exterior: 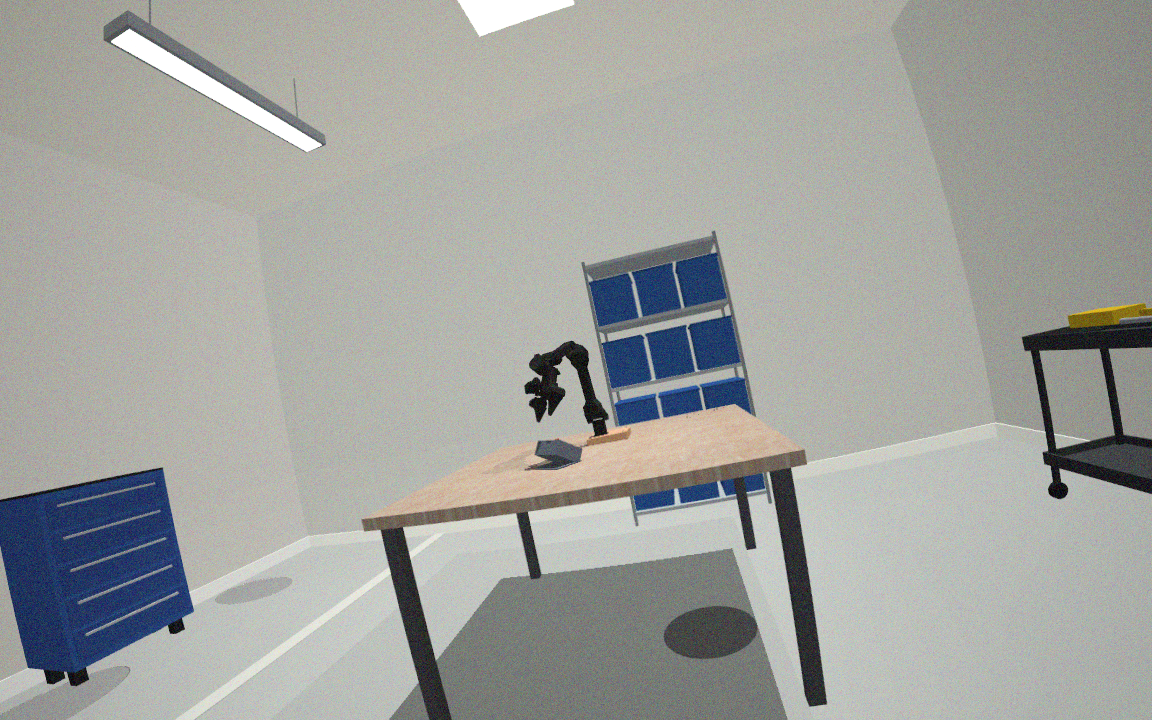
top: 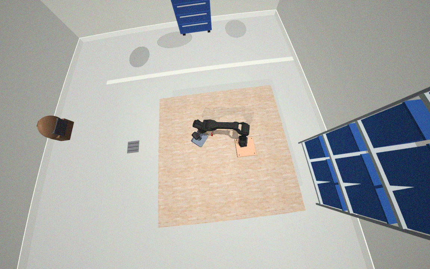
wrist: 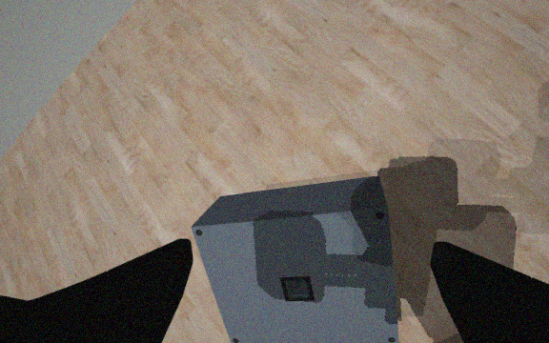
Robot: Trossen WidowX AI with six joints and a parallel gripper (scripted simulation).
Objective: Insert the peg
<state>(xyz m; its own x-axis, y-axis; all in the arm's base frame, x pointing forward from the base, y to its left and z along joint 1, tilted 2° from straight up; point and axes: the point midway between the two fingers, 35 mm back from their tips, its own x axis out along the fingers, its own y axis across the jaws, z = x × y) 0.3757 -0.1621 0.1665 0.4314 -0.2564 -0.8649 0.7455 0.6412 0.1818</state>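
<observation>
Now: the red square peg 11 cm behind my gripper tip, 2 cm to the left of it and 12 cm below it. Also, from my gripper tip: sloped panel 1 cm ahead, 3 cm to the left, 13 cm below.
</observation>
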